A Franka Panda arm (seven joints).
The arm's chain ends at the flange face. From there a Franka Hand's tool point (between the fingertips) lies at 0.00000 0.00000 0.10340 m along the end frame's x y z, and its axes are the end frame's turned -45 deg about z.
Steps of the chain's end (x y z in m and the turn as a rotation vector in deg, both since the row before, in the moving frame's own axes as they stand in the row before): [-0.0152 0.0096 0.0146 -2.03 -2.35 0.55]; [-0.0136 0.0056 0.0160 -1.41 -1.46 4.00]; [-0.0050 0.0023 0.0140 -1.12 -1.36 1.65]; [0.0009 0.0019 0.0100 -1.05 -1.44 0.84]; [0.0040 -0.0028 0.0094 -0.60 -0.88 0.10]
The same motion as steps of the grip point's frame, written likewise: [-0.0231 -0.0044 0.0144 0.23 -3.10 0.55]; [-0.0172 -0.0058 0.0159 0.04 -2.03 4.00]; [-0.0083 -0.0023 0.0140 0.17 -1.75 1.65]; [-0.0039 0.0015 0.0099 0.28 -1.76 0.84]; [0.0029 0.0005 0.0094 0.20 -1.05 0.10]
